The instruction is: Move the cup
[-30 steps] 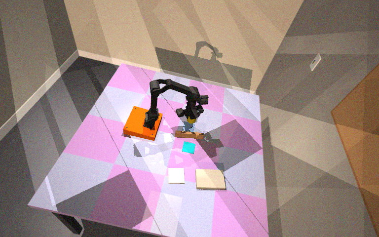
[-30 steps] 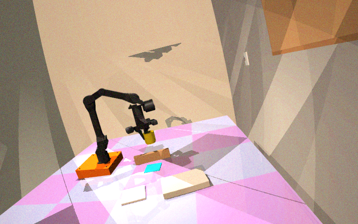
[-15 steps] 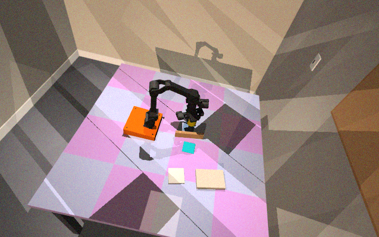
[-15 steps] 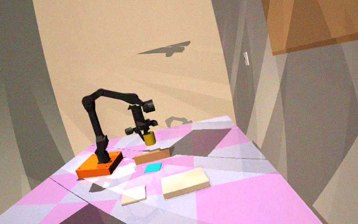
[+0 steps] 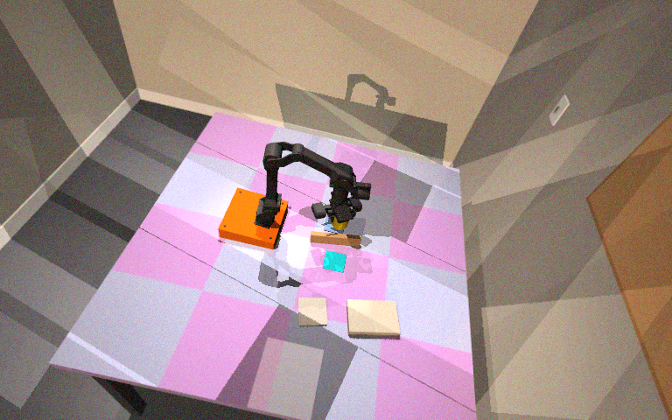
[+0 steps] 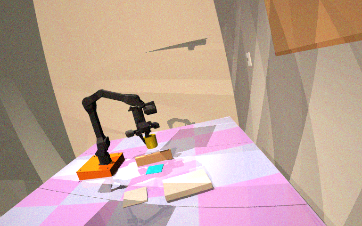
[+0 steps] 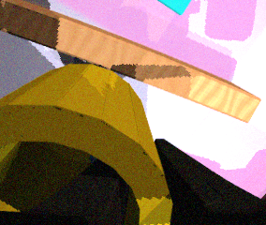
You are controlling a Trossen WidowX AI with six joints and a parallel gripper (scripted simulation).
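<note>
The teal pad lies 50 mm ahead of my gripper tip, 110 mm to the right of it and 120 mm below it. The rest, counted from my gripper tip: yellow cup (20 mm ahead, 20 mm to the left); wooden bar (30 mm ahead, 20 mm to the right, 90 mm below); pale blue pad (70 mm to the left, 120 mm below).
</note>
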